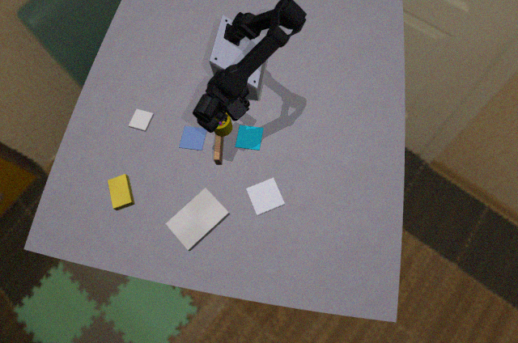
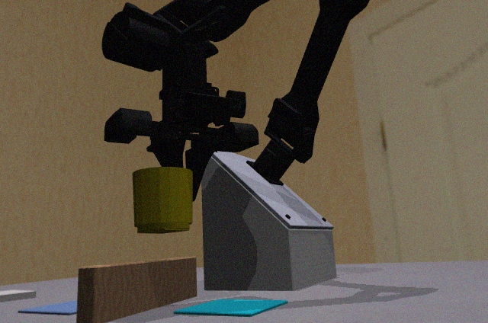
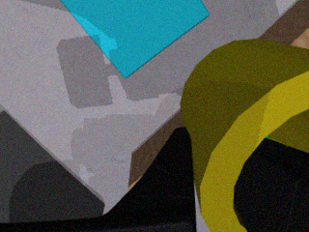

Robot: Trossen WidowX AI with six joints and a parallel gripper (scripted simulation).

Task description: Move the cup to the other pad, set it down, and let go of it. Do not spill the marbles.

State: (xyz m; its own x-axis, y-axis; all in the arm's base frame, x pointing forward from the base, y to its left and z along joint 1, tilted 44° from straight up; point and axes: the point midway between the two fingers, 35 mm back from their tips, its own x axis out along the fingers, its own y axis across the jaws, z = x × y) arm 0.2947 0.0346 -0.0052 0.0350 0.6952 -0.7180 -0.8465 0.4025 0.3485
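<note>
Right now the cyan pad is 10 mm ahead of my gripper tip, 60 mm to the left of it and 130 mm below it. From my gripper tip the other things lie so: wooden bar 20 mm ahead, 40 mm to the right, 100 mm below; yellow cup 20 mm ahead, 20 mm to the right.
</note>
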